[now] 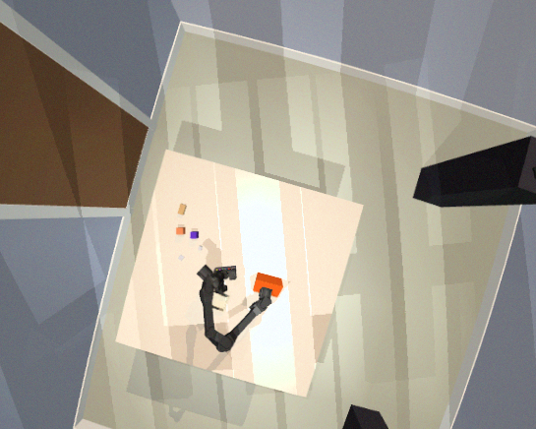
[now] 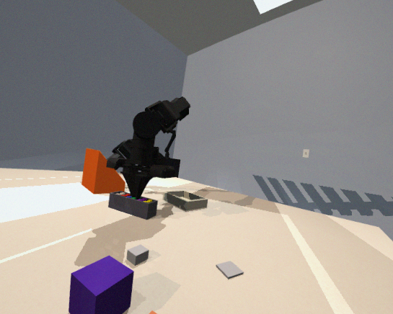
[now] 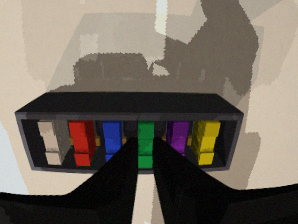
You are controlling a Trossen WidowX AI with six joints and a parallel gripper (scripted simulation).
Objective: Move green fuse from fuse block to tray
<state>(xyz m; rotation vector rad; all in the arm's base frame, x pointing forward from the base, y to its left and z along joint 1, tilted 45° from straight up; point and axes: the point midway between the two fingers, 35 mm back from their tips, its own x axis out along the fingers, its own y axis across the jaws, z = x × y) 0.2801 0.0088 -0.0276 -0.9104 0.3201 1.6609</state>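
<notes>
The blue fuse lies 2 cm behind my gripper tip, 1 cm to the right of it and 1 cm below it. From my gripper tip the other things lie so: grey tray 20 cm to the left, 3 cm below, 1 cm behind; green fuse 1 cm below; purple fuse 2 cm ahead, 1 cm to the left, 1 cm below.
</notes>
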